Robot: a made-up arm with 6 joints.
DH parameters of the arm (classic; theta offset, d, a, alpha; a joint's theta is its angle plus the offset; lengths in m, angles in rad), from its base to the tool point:
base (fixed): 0 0.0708 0 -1.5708
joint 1: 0 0.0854 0.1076 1.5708
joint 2: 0 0.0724 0.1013 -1.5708
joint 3: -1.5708 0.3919 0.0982 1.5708
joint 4: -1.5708 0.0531 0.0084 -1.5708
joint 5: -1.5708 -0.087 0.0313 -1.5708
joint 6: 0 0.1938 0.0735 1.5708
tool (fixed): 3.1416 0.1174 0 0
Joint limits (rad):
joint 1: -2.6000..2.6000
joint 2: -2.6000..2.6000
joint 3: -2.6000..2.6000
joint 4: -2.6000..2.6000
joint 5: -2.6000..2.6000
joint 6: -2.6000..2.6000
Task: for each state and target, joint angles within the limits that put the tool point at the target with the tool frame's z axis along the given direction. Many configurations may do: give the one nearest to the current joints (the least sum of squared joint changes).
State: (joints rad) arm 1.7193 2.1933 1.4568 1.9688 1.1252 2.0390
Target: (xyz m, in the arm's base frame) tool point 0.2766 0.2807 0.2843 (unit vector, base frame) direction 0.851 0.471 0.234
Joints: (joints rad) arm 2.2078 2.1720 1.2048 1.3780 1.3069 1.0731
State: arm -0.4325 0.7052 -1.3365 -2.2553 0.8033 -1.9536
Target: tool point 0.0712 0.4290 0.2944 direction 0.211 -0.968 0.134
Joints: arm 0.3975 0.4211 -1.4329 -2.6000 1.3983 -1.3326
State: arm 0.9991 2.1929 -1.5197 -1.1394 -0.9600 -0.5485
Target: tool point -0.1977 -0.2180 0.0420 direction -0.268 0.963 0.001
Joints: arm 0.9610 2.5404 -1.5774 -1.2598 -1.8267 -1.0837
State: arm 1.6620 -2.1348 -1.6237 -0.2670 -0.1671 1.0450
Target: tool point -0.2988 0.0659 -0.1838 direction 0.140 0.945 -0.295
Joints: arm 2.1672 -1.9584 -0.9664 -0.3339 -0.3577 0.3273
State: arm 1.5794 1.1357 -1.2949 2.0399 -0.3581 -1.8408
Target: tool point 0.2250 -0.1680 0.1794 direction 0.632 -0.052 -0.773
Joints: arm 2.0534 1.6715 -1.2102 1.5972 -0.4493 -1.9768
